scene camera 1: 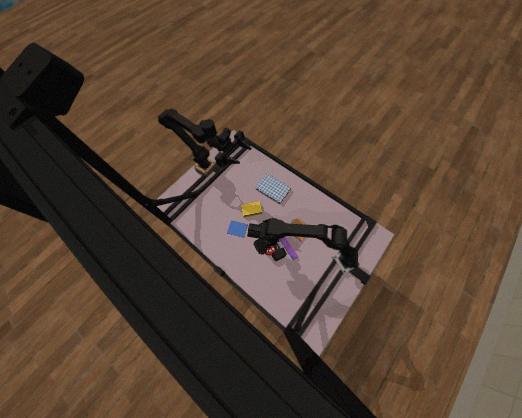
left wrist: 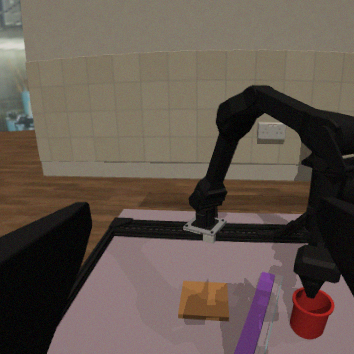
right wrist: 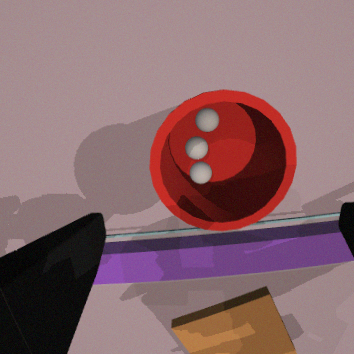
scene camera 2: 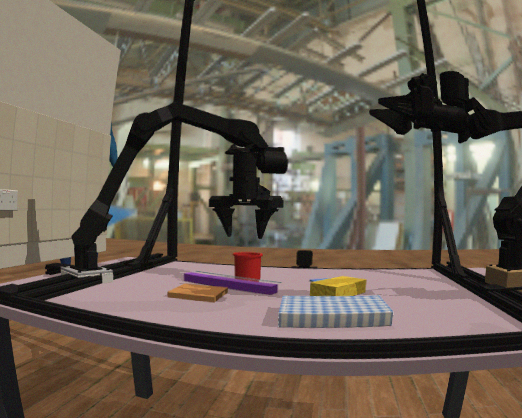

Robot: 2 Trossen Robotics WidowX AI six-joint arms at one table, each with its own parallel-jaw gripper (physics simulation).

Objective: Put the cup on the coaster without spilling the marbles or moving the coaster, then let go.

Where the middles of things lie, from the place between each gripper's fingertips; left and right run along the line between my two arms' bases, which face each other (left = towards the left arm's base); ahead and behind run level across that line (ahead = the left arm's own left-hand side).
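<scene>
Measured from my right hand: purple bar [scene camera 2: 266, 287], 100 mm below, 20 mm to the right, 80 mm ahead; orange square [scene camera 2: 204, 293], 100 mm below, 60 mm to the right, 190 mm ahead.
Measured from my left hand: orange square, 380 mm below, 350 mm to the right, 10 mm behind; purple bar, 380 mm below, 130 mm behind, 310 mm to the right.
</scene>
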